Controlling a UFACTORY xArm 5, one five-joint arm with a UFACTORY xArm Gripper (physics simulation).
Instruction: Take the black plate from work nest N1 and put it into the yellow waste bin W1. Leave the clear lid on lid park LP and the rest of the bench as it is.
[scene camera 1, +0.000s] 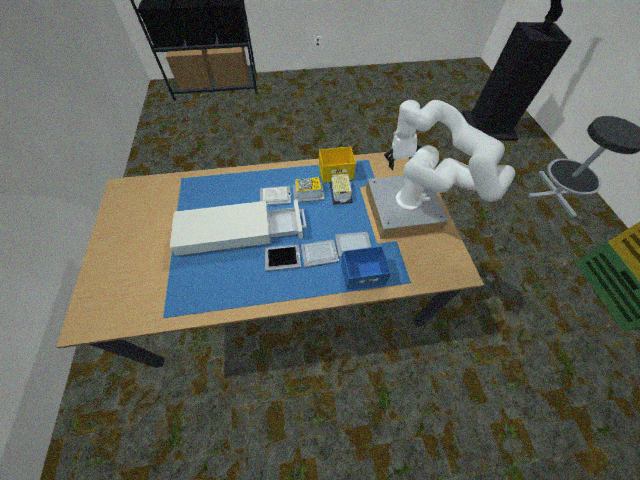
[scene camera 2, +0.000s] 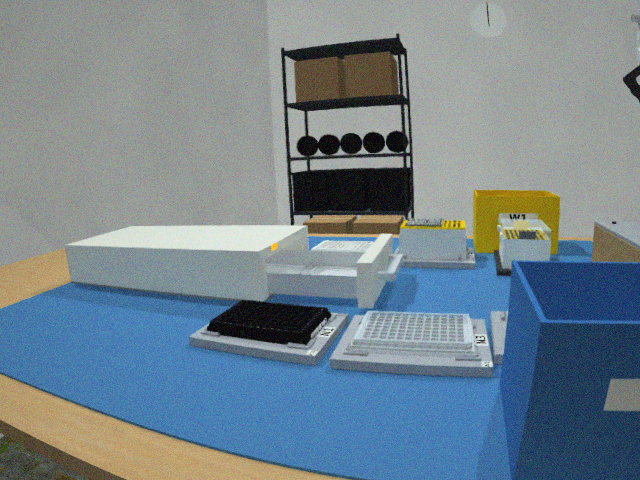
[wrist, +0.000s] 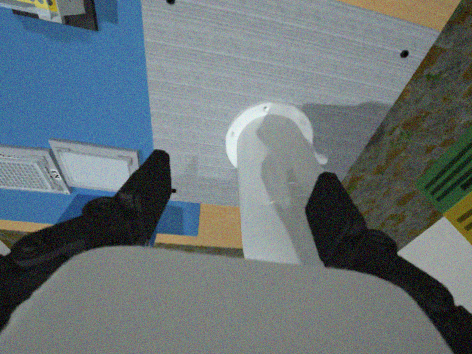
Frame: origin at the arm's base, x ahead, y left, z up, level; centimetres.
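Seen in the pictures: gripper, fingertip midpoint: (scene camera 1: 400, 166) (wrist: 242, 181); arm's base, link origin: (scene camera 1: 408, 200) (wrist: 268, 141).
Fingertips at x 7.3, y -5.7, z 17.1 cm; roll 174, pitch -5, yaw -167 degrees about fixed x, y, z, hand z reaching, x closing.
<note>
Offsets run from my fingertips to a thing's top centre. "pt": to the spot under its first point.
The black plate {dx +53.8, dy +35.3, dz -23.1 cm} (scene camera 1: 282, 256) (scene camera 2: 268, 321) lies flat in work nest N1 {dx +53.8, dy +35.3, dz -24.1 cm} (scene camera 1: 283, 267) (scene camera 2: 248, 352), a grey holder near the bench's front. The yellow waste bin W1 {dx +28.0, dy -21.1, dz -13.8 cm} (scene camera 1: 329, 166) (scene camera 2: 485, 222) stands upright at the back of the blue mat. My gripper (scene camera 1: 389, 159) (wrist: 242, 181) is open and empty, raised right of the bin and far from the black plate; part of it shows at the right edge in scene camera 2. A grey holder with a pale, flat panel {dx +20.4, dy +27.0, dz -23.8 cm} (scene camera 1: 353, 241) (wrist: 95, 167) lies behind the blue bin; I cannot tell whether this is lid park LP with the clear lid.
A white plate {dx +36.6, dy +32.5, dz -23.1 cm} (scene camera 1: 319, 253) (scene camera 2: 413, 329) sits in nest N3, right of N1. The blue bin {dx +16.7, dy +42.7, dz -13.8 cm} (scene camera 1: 366, 268) (scene camera 2: 527, 361) stands at front right. A white housing {pt dx +82.5, dy +24.2, dz -17.4 cm} (scene camera 1: 221, 227) (scene camera 2: 170, 263) with an open drawer stands behind N1. Two yellow-topped boxes {dx +43.2, dy -5.2, dz -18.1 cm} (scene camera 1: 309, 188) {pt dx +25.9, dy -2.0, dz -18.1 cm} (scene camera 1: 341, 188) stand near W1.
</note>
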